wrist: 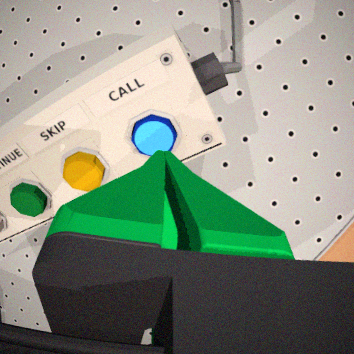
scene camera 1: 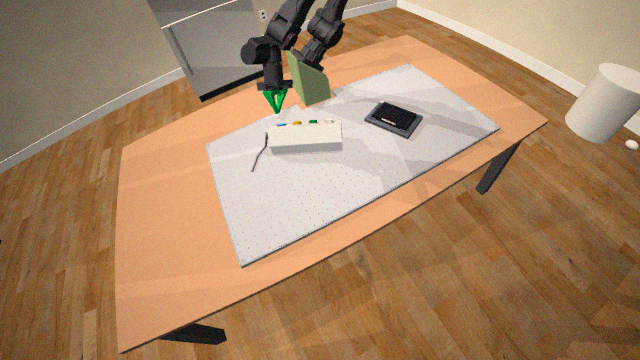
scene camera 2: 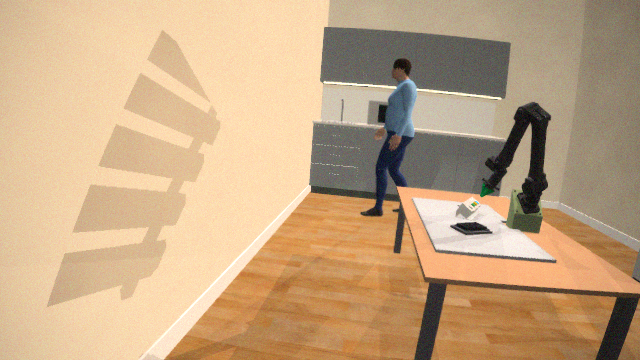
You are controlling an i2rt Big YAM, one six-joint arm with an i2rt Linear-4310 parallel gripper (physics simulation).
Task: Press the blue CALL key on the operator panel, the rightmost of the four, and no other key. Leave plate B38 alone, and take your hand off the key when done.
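Frame: origin at the arm's base, x ahead, y left, z up, level; metres.
Seen in the pictures: gripper, fingertip midpoint: [wrist: 160, 162] [scene camera 1: 277, 113] [scene camera 2: 480, 196]; arm's base, origin of the base link: [scene camera 1: 306, 61] [scene camera 2: 527, 203].
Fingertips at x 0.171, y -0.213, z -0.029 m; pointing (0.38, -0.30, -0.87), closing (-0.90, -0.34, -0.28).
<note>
Offsets run from my fingertips to a thing's top centre. "spot": to the spot under its first point. Level surfaces: height alone.
The white operator panel {0.077 m ahead, 0.046 m left, 0.015 m down} [scene camera 1: 306, 137] [scene camera 2: 468, 209] [wrist: 109, 131] stands on the pegboard with its key face tilted. Its blue CALL key {0.018 m ahead, 0.004 m right, 0.027 m down} [scene camera 1: 281, 124] [wrist: 154, 135] is at one end, next to the yellow SKIP key {0.045 m ahead, 0.038 m left, 0.024 m down} [scene camera 1: 297, 122] [wrist: 84, 171] and a green key {0.074 m ahead, 0.079 m left, 0.024 m down} [scene camera 1: 313, 121] [wrist: 29, 199]. My gripper [scene camera 1: 277, 112] [scene camera 2: 483, 194] [wrist: 160, 162] is shut and empty. Its green tips are above the panel near the CALL key, with a visible gap in the scene views. In the wrist view they overlap the key's lower edge. A dark plate {0.171 m ahead, 0.331 m left, 0.073 m down} [scene camera 1: 397, 116] [scene camera 2: 471, 228] lies apart from the panel; its label is unreadable.
The white pegboard {0.098 m down} [scene camera 1: 300, 200] [scene camera 2: 505, 250] lies on the orange table {0.112 m down} [scene camera 1: 160, 225] [scene camera 2: 585, 272]. A dark cable {spot: 0.026 m ahead, 0.109 m right, 0.094 m down} [scene camera 1: 258, 155] [wrist: 234, 35] leaves the panel beside the CALL key. The arm's green base [scene camera 1: 312, 85] [scene camera 2: 523, 220] stands behind the panel. A person [scene camera 2: 401, 110] stands beyond the table.
</note>
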